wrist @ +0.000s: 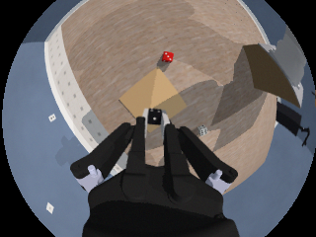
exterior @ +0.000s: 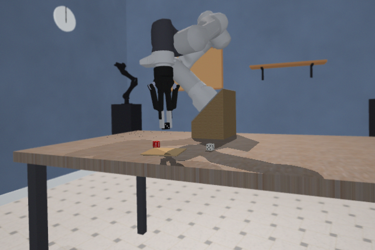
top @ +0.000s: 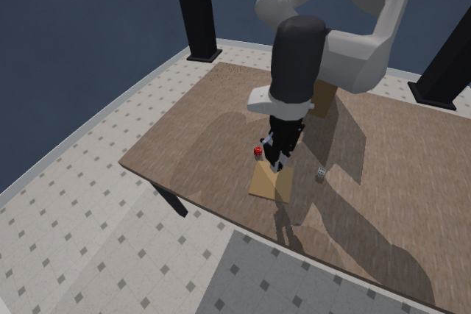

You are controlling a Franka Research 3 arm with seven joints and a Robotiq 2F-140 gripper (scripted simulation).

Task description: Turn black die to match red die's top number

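The black die is 2 cm below my hand. The rest, counted from my hand: white die 16 cm to the left, 11 cm below, 8 cm behind; red die 11 cm below, 10 cm behind, 9 cm to the right; tan mat 12 cm below, 1 cm to the right.
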